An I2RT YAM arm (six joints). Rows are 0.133 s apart.
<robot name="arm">
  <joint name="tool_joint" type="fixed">
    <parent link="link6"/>
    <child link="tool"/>
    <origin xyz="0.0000 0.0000 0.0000" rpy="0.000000 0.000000 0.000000"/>
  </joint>
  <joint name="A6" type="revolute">
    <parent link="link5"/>
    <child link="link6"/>
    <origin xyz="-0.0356 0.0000 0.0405" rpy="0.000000 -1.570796 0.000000"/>
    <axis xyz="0 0 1"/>
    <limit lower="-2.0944" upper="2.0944"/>
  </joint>
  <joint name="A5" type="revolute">
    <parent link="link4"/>
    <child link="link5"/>
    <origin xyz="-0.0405 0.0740 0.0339" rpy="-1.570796 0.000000 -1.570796"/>
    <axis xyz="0 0 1"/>
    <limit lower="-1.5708" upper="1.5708"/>
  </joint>
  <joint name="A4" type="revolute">
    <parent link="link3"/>
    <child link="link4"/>
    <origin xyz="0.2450 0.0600 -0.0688" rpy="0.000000 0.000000 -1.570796"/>
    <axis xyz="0 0 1"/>
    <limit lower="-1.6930" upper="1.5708"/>
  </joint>
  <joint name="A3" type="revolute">
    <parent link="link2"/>
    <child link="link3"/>
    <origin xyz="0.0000 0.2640 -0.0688" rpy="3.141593 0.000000 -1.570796"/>
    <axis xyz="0 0 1"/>
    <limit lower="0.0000" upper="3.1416"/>
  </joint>
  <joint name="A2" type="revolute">
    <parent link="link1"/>
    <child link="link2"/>
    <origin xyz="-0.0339 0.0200 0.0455" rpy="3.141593 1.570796 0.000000"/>
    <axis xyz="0 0 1"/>
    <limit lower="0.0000" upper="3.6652"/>
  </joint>
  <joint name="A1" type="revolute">
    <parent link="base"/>
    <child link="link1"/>
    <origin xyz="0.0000 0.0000 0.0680" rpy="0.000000 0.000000 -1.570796"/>
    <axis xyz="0 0 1"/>
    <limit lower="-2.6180" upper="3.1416"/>
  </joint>
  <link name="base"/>
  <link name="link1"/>
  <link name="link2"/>
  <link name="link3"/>
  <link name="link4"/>
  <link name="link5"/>
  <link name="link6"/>
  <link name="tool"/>
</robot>
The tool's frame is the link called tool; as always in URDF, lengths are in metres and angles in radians.
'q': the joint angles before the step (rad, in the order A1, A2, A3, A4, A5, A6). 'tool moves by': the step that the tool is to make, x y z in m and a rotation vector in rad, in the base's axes. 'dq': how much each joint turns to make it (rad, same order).
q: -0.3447, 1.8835, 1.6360, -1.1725, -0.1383, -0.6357
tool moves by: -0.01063, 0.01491, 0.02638, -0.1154, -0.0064, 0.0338
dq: 0.0401, -0.0732, 0.0087, -0.0400, 0.1068, -0.0122
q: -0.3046, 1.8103, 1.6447, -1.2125, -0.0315, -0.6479
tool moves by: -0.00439, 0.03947, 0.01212, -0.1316, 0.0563, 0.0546
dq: 0.1225, -0.0401, 0.0001, -0.0649, 0.1512, 0.0412
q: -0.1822, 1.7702, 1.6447, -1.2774, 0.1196, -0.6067
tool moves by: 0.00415, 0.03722, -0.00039, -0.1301, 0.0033, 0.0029
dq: 0.1252, -0.0015, -0.0068, -0.0019, 0.1480, 0.1011
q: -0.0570, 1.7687, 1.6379, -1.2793, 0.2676, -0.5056
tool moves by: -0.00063, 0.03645, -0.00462, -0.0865, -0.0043, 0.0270
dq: 0.1175, 0.0000, -0.0214, 0.0004, 0.0991, 0.0804
